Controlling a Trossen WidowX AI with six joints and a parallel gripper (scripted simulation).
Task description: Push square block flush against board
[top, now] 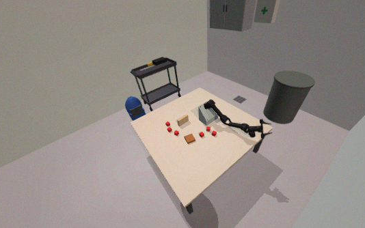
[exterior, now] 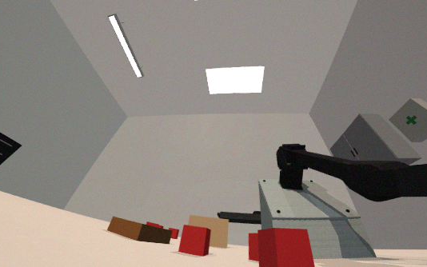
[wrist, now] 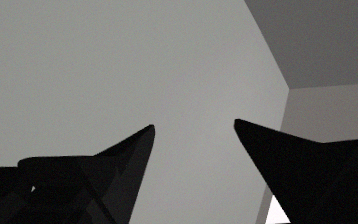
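The board lies 58 cm ahead of my gripper tip, 77 cm to the right of it and 18 cm below it. Round my gripper tip: square block (65 cm ahead, 49 cm to the right, 21 cm below).
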